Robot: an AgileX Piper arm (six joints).
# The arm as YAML. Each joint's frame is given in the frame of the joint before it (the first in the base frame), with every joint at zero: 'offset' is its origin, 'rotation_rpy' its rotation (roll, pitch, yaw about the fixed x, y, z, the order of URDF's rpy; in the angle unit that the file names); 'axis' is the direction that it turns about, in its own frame. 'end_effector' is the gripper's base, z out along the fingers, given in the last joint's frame.
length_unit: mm
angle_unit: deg
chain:
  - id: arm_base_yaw
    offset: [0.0, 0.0, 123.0]
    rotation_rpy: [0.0, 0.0, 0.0]
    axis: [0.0, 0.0, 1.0]
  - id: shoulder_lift
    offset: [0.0, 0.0, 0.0]
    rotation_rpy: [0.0, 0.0, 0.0]
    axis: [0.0, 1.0, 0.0]
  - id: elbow
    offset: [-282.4, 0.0, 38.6]
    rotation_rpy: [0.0, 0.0, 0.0]
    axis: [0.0, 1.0, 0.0]
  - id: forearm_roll
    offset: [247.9, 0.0, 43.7]
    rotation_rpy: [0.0, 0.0, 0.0]
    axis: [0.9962, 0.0, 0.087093]
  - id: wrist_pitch
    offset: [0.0, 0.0, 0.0]
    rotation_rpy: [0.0, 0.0, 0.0]
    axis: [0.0, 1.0, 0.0]
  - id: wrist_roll
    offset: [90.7, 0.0, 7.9]
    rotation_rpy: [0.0, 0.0, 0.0]
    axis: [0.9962, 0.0, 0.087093]
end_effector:
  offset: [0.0, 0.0, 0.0]
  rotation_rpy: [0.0, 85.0, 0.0]
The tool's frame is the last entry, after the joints.
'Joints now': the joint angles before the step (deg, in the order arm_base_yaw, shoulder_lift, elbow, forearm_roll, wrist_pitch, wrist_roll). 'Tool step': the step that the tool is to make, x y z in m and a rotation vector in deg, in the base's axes. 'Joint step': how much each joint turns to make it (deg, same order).
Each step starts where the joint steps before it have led.
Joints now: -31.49, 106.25, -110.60, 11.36, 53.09, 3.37
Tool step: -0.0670, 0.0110, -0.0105, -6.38, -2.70, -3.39
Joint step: -3.43, -15.83, 24.70, -0.82, -14.29, -4.35
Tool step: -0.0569, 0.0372, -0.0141, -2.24, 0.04, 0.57
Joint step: -0.26, -14.13, 17.95, 0.45, -4.84, -2.89
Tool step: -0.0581, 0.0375, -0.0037, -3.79, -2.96, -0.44
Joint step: -0.39, -15.12, 13.29, -0.74, -2.76, -0.75
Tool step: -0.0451, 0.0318, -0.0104, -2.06, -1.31, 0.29
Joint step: -0.01, -12.60, 9.08, -0.78, 1.29, -0.15
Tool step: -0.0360, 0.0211, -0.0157, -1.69, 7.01, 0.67
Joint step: -0.01, -8.82, 4.62, -5.39, 8.97, -0.02
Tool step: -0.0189, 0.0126, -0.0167, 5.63, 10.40, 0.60
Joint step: 0.09, -2.54, 1.11, -1.47, 13.18, 0.11
